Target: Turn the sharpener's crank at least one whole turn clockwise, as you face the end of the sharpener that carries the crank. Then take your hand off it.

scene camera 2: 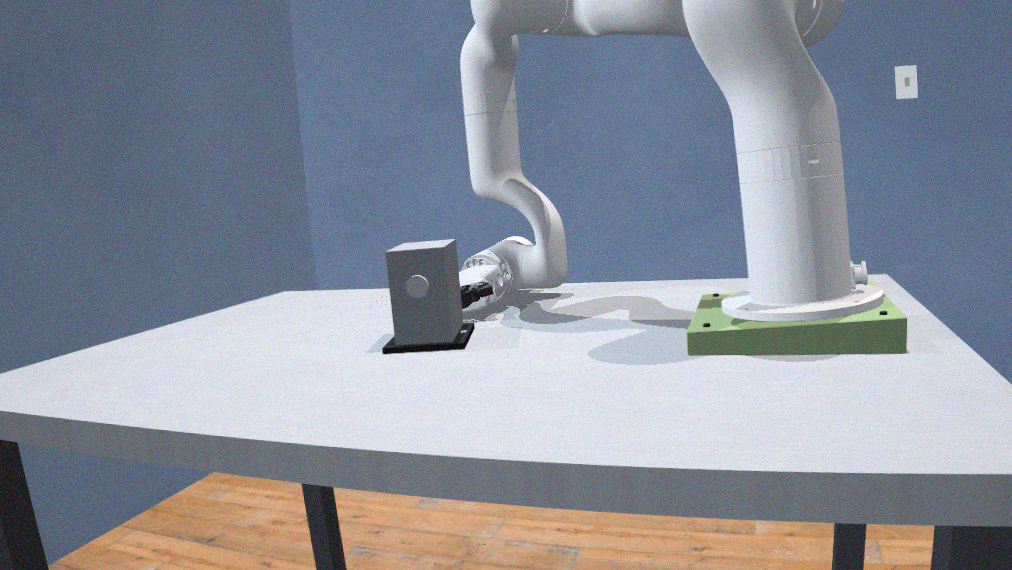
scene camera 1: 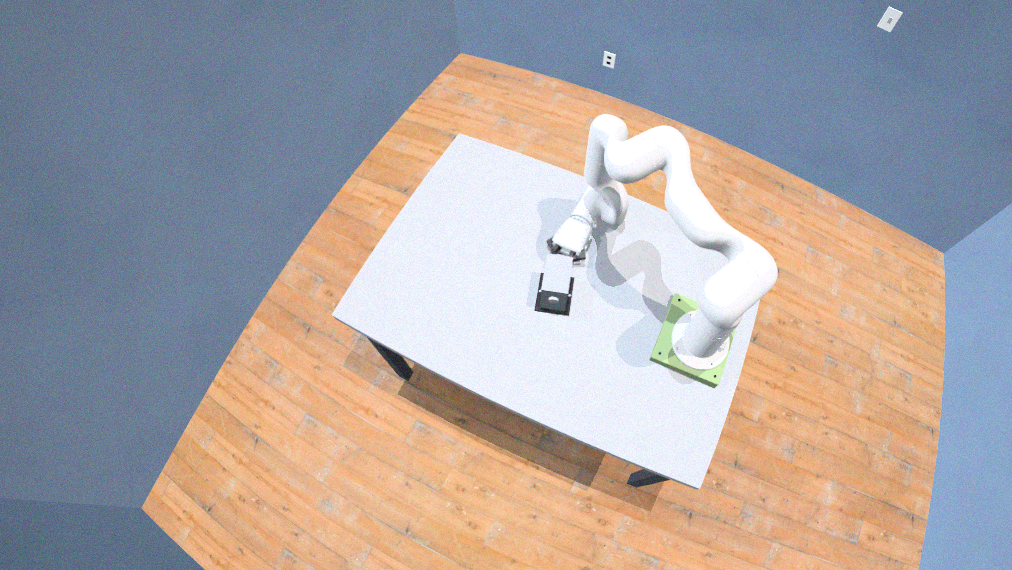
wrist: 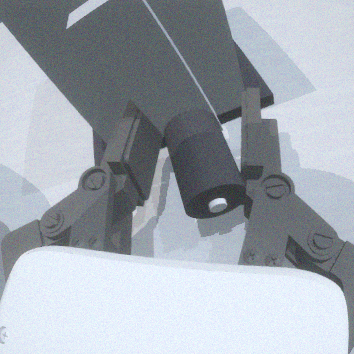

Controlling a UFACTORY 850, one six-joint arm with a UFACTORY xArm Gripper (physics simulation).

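The sharpener (scene camera 1: 558, 273) (scene camera 2: 426, 311) (wrist: 202, 42) is a grey upright box on a black base. Its crank end faces my gripper, turned away from scene camera 2. In the wrist view the grey crank arm (wrist: 150, 75) slants down to the black cylindrical handle (wrist: 205, 160), which has a light pin at its end. My gripper (scene camera 1: 566, 253) (wrist: 198, 111) is part open, with its fingers on either side of the handle. The right finger is at the handle's edge; a gap shows on the lower left. In the scene views the crank is hidden behind the gripper or the sharpener.
The sharpener's black base (scene camera 1: 552, 310) (scene camera 2: 428, 347) rests on the light grey table (scene camera 1: 453, 283) (scene camera 2: 283, 396). The arm's green mounting plate (scene camera 1: 662, 349) (scene camera 2: 793, 341) is to the right in both scene views. The forearm comes down behind the sharpener in scene camera 2.
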